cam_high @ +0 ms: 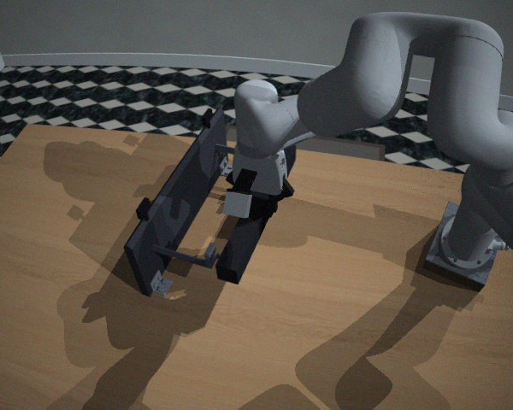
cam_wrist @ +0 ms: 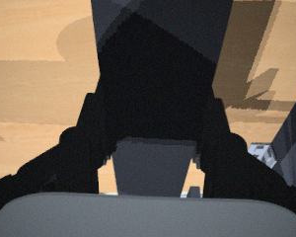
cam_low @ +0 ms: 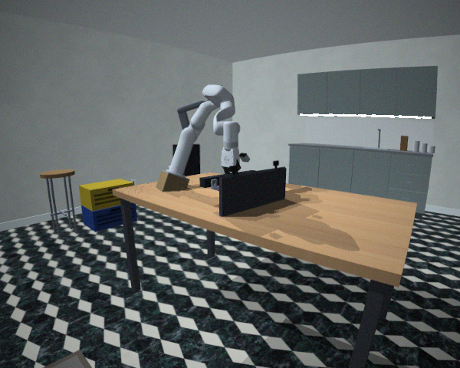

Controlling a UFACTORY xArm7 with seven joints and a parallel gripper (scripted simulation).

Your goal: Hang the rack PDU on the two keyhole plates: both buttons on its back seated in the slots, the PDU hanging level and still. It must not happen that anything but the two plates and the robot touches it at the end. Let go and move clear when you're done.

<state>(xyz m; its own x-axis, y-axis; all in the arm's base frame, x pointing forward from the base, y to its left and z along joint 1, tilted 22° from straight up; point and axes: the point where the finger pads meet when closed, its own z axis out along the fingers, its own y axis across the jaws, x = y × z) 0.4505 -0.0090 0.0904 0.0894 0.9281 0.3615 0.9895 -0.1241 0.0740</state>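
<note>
The rack PDU is 2 cm ahead of my hand and 1 cm below it. From my hand the other things lie so: dark panel 18 cm ahead, 2 cm to the right, 4 cm below.
</note>
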